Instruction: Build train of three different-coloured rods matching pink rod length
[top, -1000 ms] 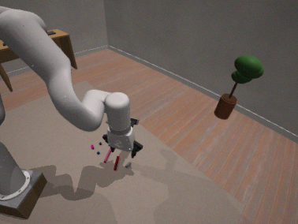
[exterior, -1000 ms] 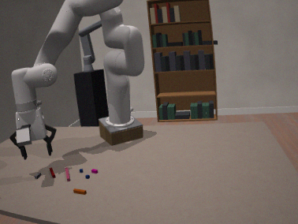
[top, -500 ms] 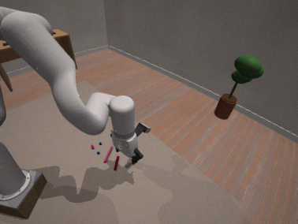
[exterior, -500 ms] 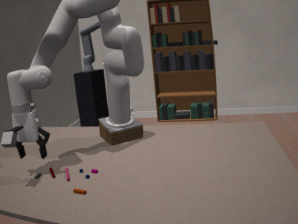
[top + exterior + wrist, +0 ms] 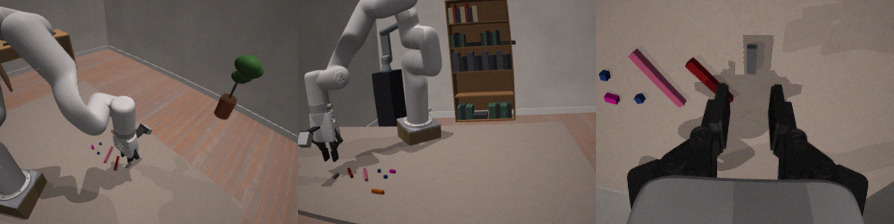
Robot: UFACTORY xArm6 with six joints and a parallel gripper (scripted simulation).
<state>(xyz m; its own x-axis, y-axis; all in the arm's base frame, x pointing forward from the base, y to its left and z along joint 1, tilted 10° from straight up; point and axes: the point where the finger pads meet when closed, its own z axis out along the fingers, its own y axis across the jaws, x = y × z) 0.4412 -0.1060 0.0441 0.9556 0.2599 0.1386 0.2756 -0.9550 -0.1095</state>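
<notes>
Now: hand 8 cm above the grey rod. The rest, counted from my hand: red rod 4 cm behind, 3 cm to the left, 8 cm below; then pink rod 6 cm behind, 10 cm to the left, 8 cm below; then magenta rod 11 cm behind, 18 cm to the left, 8 cm below.
</notes>
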